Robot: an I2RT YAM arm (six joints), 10 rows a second.
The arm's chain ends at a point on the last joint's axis. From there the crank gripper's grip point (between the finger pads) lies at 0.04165 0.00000 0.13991 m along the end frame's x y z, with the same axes.
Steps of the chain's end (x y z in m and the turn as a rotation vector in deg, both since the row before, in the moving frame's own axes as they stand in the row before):
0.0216, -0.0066, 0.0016, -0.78, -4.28, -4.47
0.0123, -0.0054, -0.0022, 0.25, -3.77, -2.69
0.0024, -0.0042, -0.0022, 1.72, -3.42, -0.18
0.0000, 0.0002, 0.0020, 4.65, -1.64, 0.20
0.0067, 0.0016, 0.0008, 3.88, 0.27, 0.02
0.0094, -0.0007, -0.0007, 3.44, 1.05, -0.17
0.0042, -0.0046, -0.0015, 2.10, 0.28, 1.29
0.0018, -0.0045, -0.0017, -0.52, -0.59, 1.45
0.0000, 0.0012, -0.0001, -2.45, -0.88, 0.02
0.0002, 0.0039, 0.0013, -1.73, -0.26, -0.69
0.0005, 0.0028, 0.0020, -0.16, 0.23, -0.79
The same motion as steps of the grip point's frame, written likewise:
0.0110, -0.0075, 0.0043, -0.78, -4.28, -4.47
0.0030, -0.0078, 0.0002, 0.25, -3.77, -2.69
-0.0060, -0.0086, 0.0000, 1.72, -3.42, -0.18
-0.0040, -0.0111, 0.0027, 4.65, -1.64, 0.20
0.0074, -0.0078, 0.0003, 3.88, 0.27, 0.02
0.0119, -0.0092, -0.0017, 3.44, 1.05, -0.17
0.0049, -0.0088, -0.0018, 2.10, 0.28, 1.29
0.0003, -0.0022, -0.0013, -0.52, -0.59, 1.45
-0.0022, 0.0072, 0.0004, -2.45, -0.88, 0.02
-0.0004, 0.0076, 0.0014, -1.73, -0.26, -0.69
0.0011, 0.0026, 0.0018, -0.16, 0.23, -0.79

